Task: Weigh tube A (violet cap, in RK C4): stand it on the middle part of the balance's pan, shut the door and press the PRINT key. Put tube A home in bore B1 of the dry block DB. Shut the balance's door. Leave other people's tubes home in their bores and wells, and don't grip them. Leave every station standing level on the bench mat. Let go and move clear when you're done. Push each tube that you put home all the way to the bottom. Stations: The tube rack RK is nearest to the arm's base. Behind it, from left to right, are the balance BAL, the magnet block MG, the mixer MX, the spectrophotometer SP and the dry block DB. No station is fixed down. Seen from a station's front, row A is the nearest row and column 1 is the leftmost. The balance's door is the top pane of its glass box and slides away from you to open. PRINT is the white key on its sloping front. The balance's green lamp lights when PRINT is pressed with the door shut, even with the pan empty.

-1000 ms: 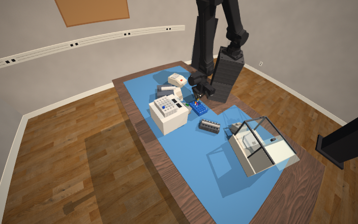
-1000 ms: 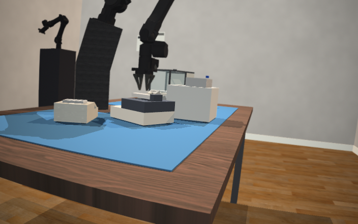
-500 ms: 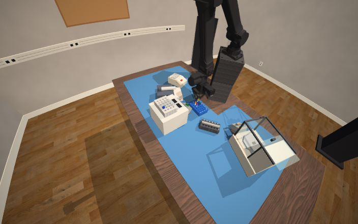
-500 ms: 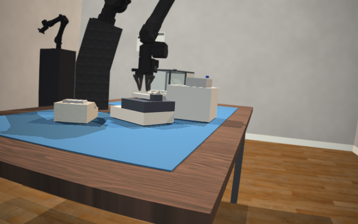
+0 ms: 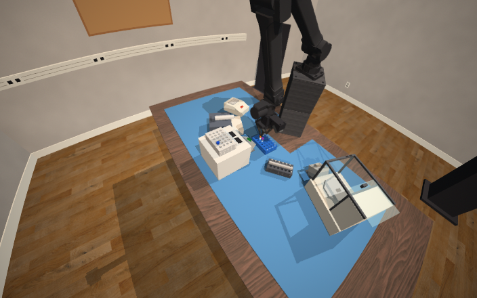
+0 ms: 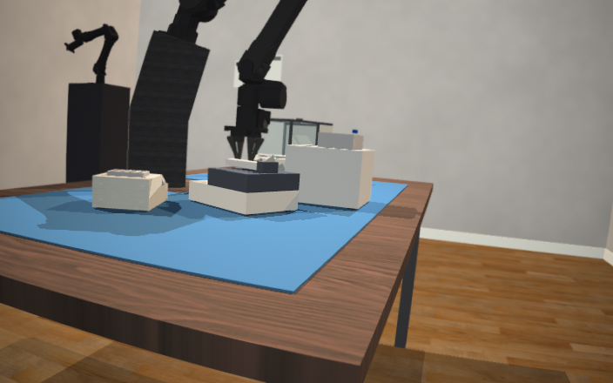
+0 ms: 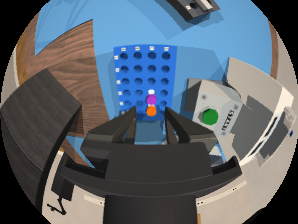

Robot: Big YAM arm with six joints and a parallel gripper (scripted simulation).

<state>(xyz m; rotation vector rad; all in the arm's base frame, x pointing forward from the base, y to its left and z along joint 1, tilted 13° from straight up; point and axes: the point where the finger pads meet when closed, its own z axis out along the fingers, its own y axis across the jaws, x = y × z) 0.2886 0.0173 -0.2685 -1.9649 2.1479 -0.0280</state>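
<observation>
My hand is 6 cm above the blue rack RK, 1 cm to the right of it and 1 cm past it. The rest, counted from my hand: blue-capped tube (29 cm ahead, 8 cm above); spectrophotometer (23 cm to the right, 10 cm ahead, 1 cm below); dark magnet block (19 cm to the left, 6 cm below, 5 cm ahead).
</observation>
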